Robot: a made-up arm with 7 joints.
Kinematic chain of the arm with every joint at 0, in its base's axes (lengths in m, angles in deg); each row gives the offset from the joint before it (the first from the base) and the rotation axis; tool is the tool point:
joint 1: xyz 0 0 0.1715 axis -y
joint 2: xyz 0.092 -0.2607 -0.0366 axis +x
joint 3: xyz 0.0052 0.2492 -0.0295 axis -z
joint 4: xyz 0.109 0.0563 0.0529 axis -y
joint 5: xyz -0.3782 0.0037 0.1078 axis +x
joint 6: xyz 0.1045 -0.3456 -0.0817 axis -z
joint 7: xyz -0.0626 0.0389 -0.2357 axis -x
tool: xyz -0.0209 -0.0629 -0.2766
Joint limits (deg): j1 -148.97..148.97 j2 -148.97..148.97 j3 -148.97..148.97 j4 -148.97..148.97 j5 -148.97..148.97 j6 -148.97..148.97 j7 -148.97..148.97
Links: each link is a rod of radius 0.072 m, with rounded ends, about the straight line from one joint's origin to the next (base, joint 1, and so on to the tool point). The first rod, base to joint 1, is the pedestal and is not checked.
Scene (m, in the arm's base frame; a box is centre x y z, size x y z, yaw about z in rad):
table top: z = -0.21
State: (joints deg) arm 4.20 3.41 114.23 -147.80 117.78 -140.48 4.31
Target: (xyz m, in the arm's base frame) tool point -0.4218 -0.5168 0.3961
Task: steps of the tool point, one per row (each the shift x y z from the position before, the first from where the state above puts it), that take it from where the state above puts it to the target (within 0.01 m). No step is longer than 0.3 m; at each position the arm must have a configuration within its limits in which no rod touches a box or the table.
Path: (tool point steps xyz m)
1: -0.1289 -0.0805 0.1270
2: -0.1972 -0.0558 0.1169
3: -0.2546 -0.0010 0.0672
4: -0.2723 0.0708 -0.0212
5: -0.2270 0.1408 -0.1267

